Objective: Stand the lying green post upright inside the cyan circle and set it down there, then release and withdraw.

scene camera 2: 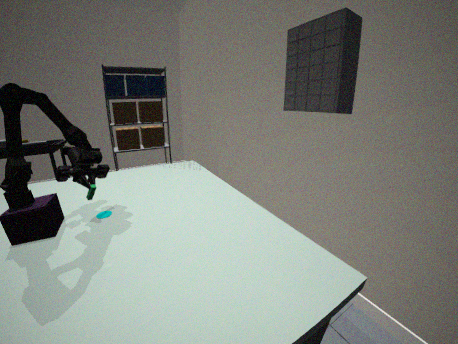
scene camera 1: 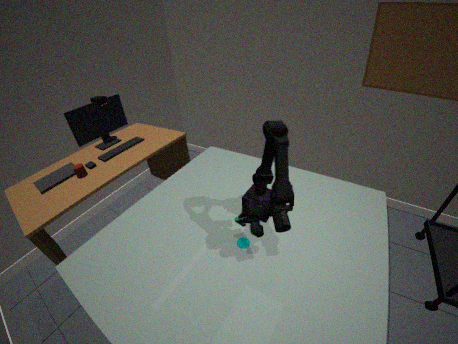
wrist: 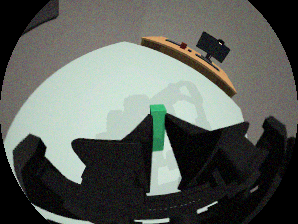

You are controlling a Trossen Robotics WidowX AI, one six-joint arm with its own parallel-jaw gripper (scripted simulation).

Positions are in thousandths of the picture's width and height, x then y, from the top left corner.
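Observation:
In scene camera 2 you'd see the gripper (scene camera 2: 202, 548), and it's holding a green post. Scene camera 1 has the gripper (scene camera 1: 519, 638) too, and the wrist view also gives you the gripper (wrist: 529, 525).

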